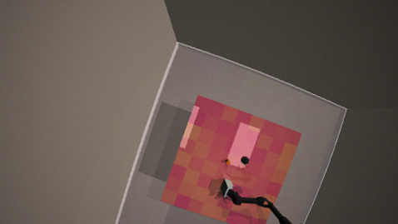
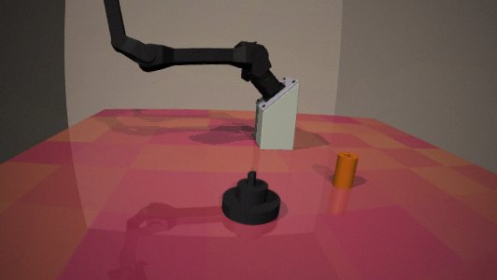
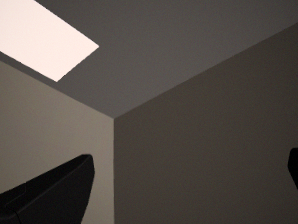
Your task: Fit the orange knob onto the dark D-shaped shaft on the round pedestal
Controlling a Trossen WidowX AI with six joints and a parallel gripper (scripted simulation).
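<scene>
Right now my gripper tip is 120 mm short of the orange knob, 460 mm to the right of it and 600 mm above it. Also, from my gripper tip: dark pedestal 210 mm ahead, 280 mm to the left, 600 mm below.
</scene>
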